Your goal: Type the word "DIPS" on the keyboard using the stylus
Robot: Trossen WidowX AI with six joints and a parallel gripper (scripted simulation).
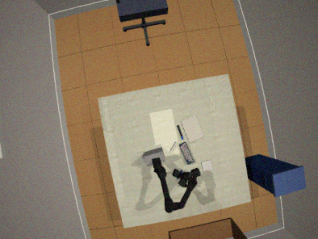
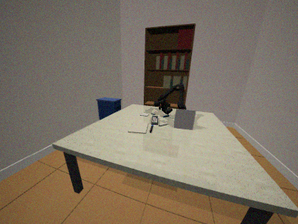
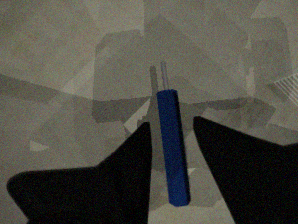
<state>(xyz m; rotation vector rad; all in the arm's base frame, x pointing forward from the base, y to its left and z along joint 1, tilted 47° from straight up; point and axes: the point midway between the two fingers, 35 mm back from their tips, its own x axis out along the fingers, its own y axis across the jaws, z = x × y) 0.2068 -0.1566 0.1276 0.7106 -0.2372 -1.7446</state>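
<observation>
Right now my gripper tip is 20 mm above the blue stylus, 10 mm to the left of it and 10 mm past it. Also, from my gripper tip: notebook (430 mm to the left, 180 mm ahead, 30 mm below); blue-capped pen (390 mm to the left, 70 mm ahead, 20 mm below).
</observation>
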